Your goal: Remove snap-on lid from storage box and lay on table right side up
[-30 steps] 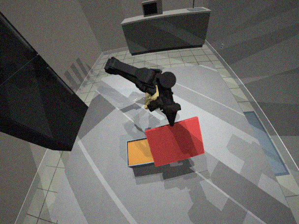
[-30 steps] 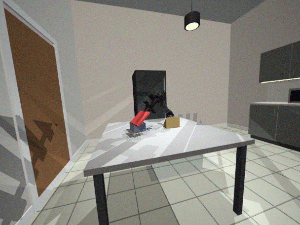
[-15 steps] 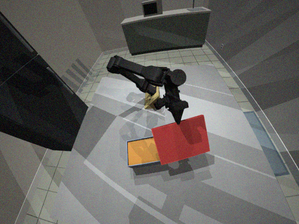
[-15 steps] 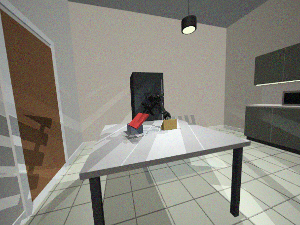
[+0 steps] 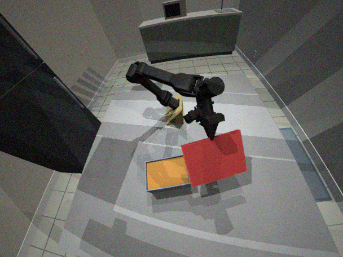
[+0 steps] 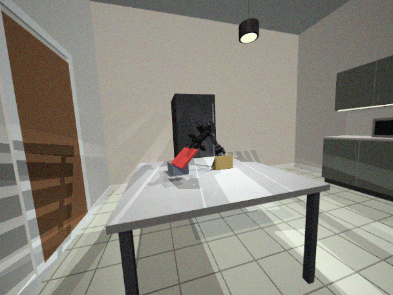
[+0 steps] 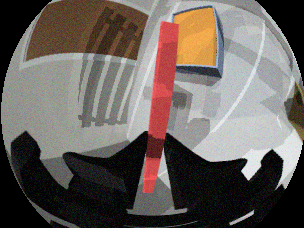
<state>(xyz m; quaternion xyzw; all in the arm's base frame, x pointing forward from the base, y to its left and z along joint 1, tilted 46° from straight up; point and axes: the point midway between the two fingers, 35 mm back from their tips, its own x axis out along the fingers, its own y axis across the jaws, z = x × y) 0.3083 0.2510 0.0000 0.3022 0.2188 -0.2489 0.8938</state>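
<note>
Right now my gripper tip is 60 mm short of the red lid, 50 mm above it and 20 mm to the right of it. Also, from my gripper tip: storage box (200 mm to the right, 180 mm below, 100 mm ahead).
</note>
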